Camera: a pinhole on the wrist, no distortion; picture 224 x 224 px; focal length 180.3 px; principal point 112.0 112.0 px. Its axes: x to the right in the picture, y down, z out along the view. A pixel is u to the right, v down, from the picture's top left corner.
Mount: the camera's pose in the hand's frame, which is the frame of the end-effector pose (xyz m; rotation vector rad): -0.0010 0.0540 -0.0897 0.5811 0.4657 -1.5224
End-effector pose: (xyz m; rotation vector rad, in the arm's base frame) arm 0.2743 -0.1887 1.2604 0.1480 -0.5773 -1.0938
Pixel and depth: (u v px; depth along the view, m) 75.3 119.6 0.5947
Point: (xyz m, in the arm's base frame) -0.1375 -0.1984 1.5494
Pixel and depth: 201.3 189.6 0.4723
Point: -0.0868 -0.5112 1.2805
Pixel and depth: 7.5 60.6 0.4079
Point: 0.0311 -0.0022 1.5138
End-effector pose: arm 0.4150 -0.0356 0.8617 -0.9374 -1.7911 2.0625
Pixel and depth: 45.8 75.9 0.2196
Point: 0.3791 -0.1698 0.9007
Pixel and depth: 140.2 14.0 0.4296
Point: 0.4446 -0.2846 1.1912
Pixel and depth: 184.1 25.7 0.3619
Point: 0.4494 -0.1655 1.1884
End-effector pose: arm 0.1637 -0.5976 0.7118 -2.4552 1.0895 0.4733
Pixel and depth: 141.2 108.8 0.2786
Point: 0.2496 -0.4384 0.6730
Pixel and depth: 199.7 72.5 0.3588
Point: 0.3153 -0.3104 0.7618
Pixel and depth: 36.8 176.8 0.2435
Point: 0.1984 -0.5434 0.5401
